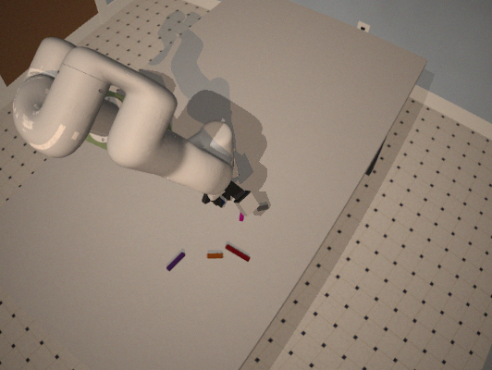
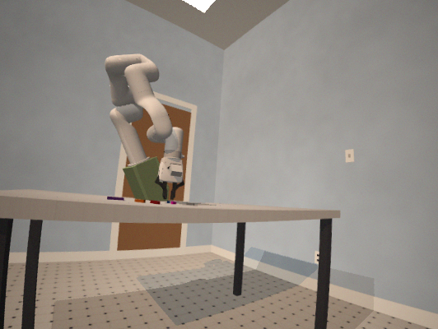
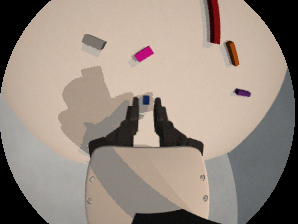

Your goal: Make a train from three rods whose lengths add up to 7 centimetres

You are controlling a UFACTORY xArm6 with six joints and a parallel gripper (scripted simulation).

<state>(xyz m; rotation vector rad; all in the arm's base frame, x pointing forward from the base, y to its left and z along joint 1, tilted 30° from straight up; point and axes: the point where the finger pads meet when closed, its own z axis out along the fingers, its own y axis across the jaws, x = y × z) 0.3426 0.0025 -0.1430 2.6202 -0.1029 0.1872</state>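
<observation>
Right now my hand is 30 mm above the blue rod. The rest, counted from my hand: red rod 130 mm ahead, 90 mm to the right, 30 mm below; then magenta rod 70 mm ahead, 30 mm below; then grey rod 100 mm ahead, 60 mm to the left, 30 mm below.
</observation>
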